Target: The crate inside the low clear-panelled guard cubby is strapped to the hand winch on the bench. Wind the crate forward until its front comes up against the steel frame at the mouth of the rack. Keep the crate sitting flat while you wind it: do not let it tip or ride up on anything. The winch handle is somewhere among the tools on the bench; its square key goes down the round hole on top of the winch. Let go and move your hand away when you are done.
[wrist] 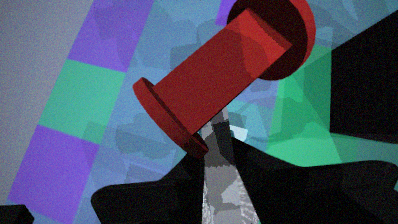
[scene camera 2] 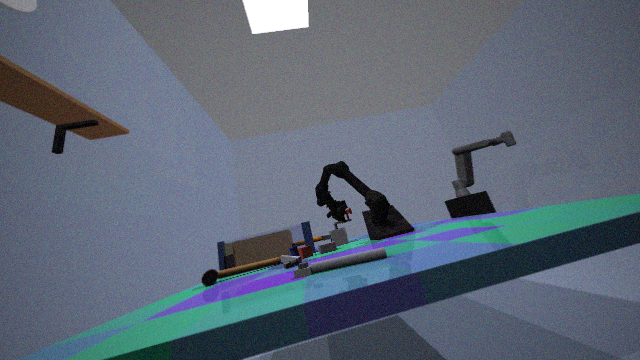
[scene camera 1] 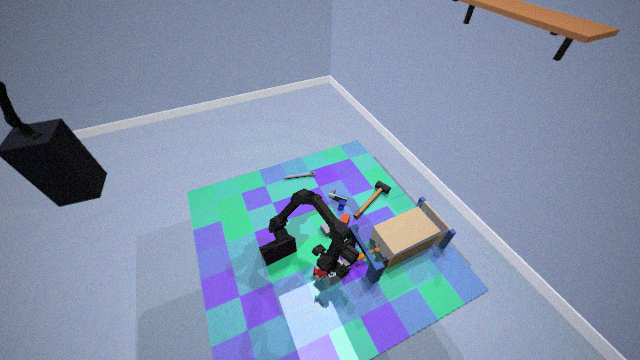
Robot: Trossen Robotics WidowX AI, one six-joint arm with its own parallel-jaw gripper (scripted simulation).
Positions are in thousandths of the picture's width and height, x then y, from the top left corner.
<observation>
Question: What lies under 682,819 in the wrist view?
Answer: My gripper.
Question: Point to a wrench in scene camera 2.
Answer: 474,749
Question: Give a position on a red knob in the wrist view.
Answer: At 682,212
</observation>
